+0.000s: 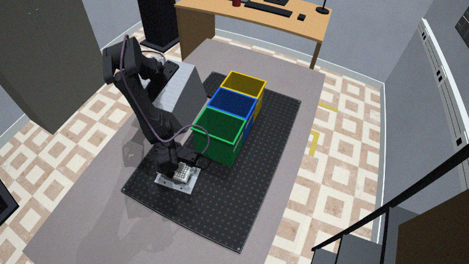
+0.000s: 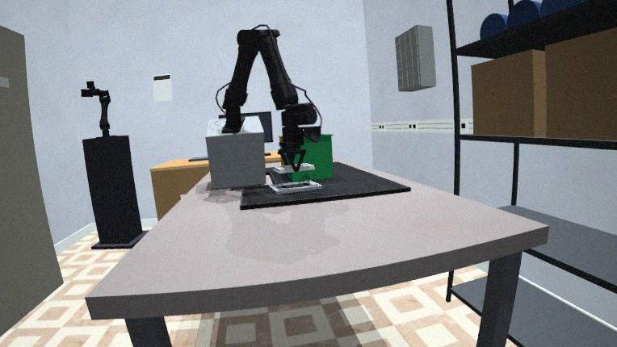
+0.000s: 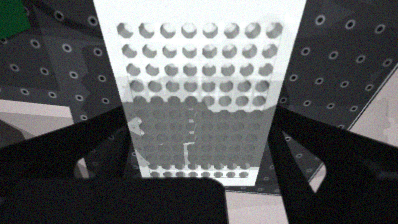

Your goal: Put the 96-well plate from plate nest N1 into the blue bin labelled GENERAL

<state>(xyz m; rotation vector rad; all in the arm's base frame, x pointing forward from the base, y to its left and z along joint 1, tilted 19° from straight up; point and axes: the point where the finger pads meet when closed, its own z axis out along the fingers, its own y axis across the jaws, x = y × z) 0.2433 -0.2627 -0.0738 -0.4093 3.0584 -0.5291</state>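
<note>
The plate nest N1 lies 70 mm below my hand. From my hand the other things lie so: blue bin (60 mm ahead, 340 mm to the left, 10 mm above); then white 96-well plate (right at my hand); then green bin (70 mm ahead, 210 mm to the left, 10 mm above).
</note>
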